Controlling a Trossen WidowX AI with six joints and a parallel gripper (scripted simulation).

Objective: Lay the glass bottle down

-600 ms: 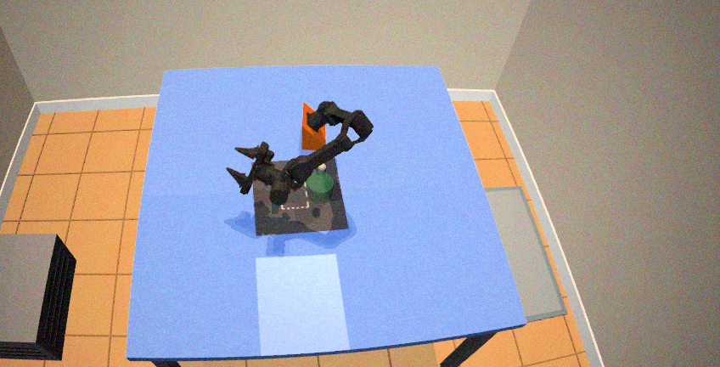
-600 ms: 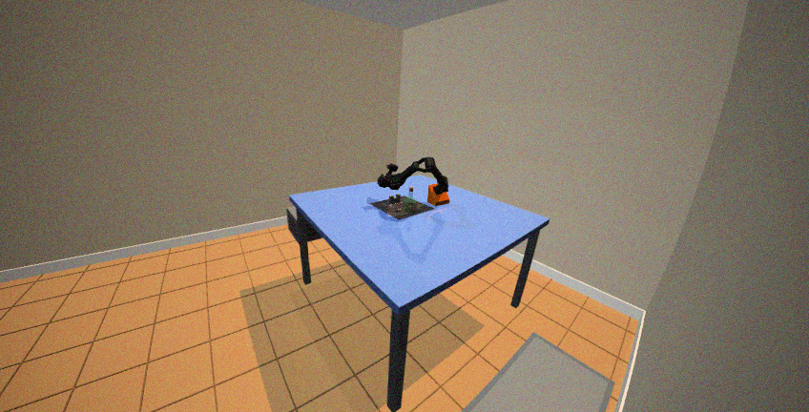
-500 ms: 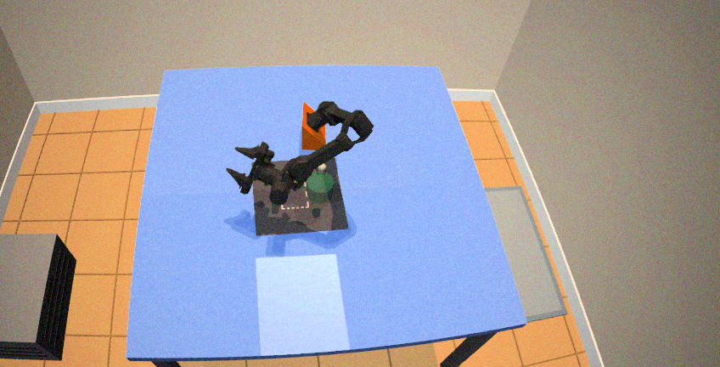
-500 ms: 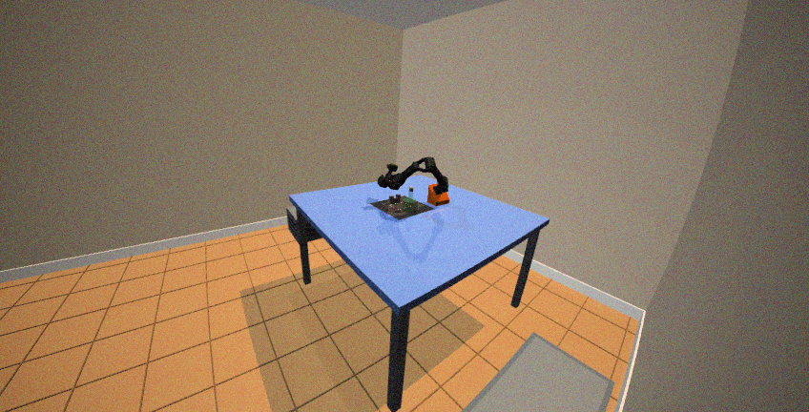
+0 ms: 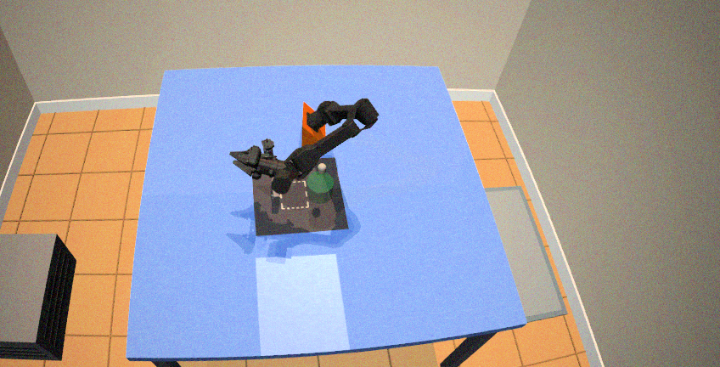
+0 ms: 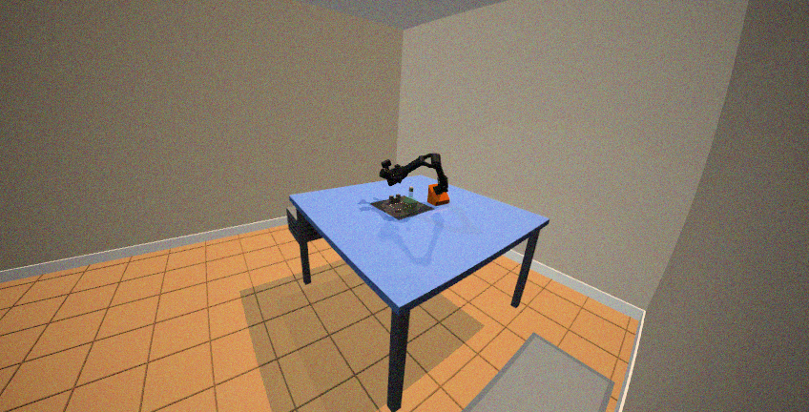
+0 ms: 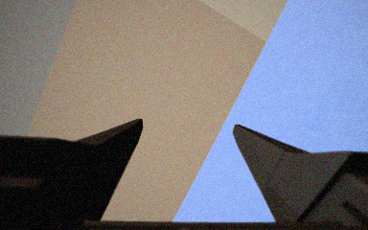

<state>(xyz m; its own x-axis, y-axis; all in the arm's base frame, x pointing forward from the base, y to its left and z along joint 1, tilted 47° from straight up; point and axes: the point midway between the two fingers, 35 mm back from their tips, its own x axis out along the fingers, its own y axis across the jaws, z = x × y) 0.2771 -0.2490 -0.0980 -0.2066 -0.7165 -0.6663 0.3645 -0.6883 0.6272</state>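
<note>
Right now the glass bottle is 30 cm to the left of my gripper tip, 11 cm below it and 1 cm behind it. From my gripper tip the other things lie so: dark mat: 22 cm to the left, 21 cm below.
</note>
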